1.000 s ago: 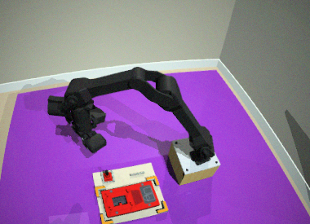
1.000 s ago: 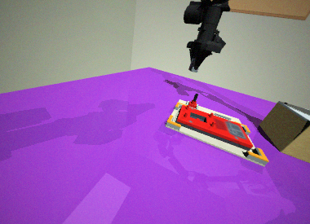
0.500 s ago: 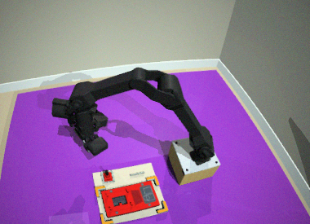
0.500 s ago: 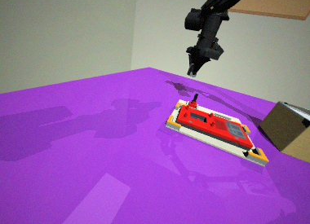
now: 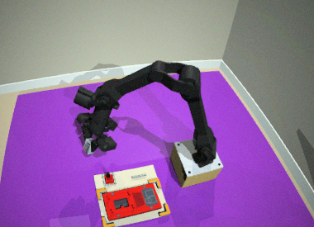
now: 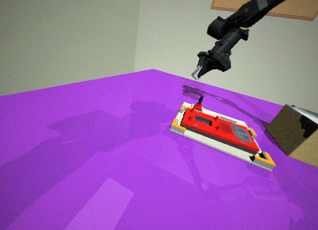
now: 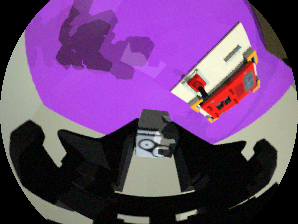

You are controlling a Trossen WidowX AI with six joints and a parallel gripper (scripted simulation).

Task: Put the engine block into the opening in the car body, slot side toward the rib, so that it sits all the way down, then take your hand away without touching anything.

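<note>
The red-and-black post lies 4 cm behind my gripper tip, 9 cm to the left of it and 8 cm below it. From my gripper tip the other things lie so: dark grey engine block: 1 cm behind, 1 cm above.
</note>
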